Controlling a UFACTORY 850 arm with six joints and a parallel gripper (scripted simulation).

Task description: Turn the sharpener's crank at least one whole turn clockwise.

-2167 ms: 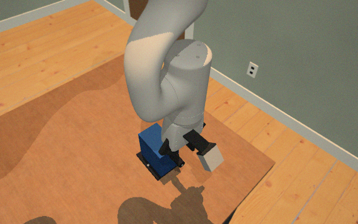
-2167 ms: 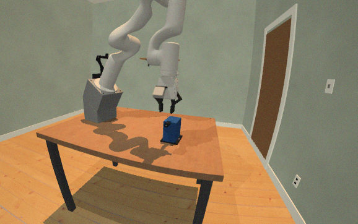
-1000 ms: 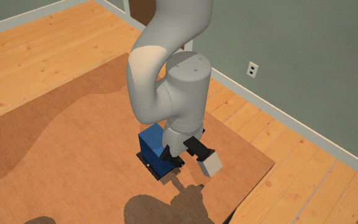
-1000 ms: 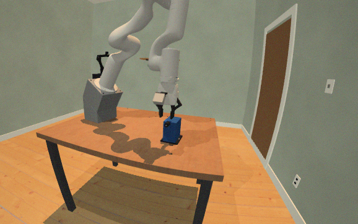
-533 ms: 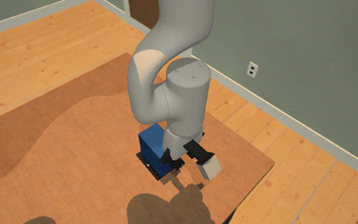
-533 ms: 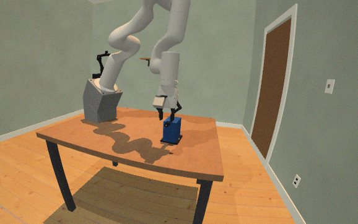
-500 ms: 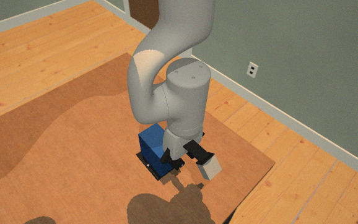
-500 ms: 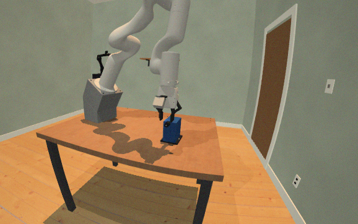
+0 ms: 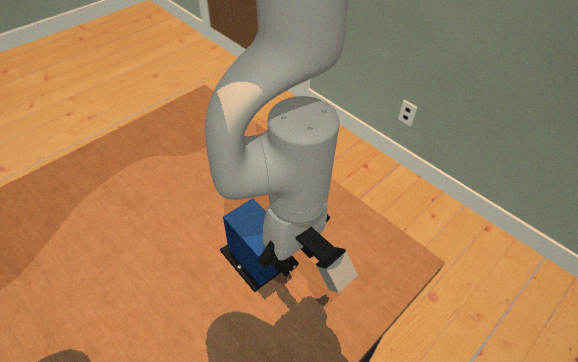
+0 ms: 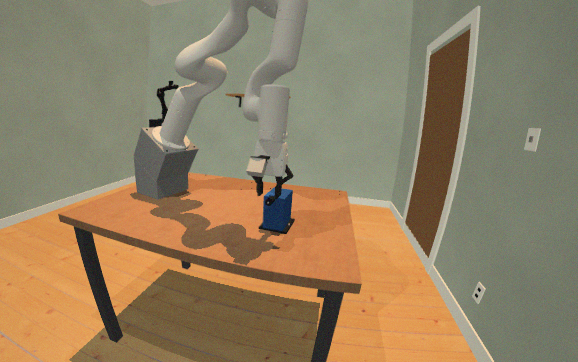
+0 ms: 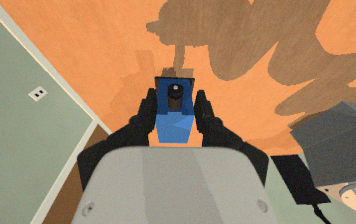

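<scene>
The dark crank knob lies 4 cm below my hand and 2 cm to the left of it.
</scene>
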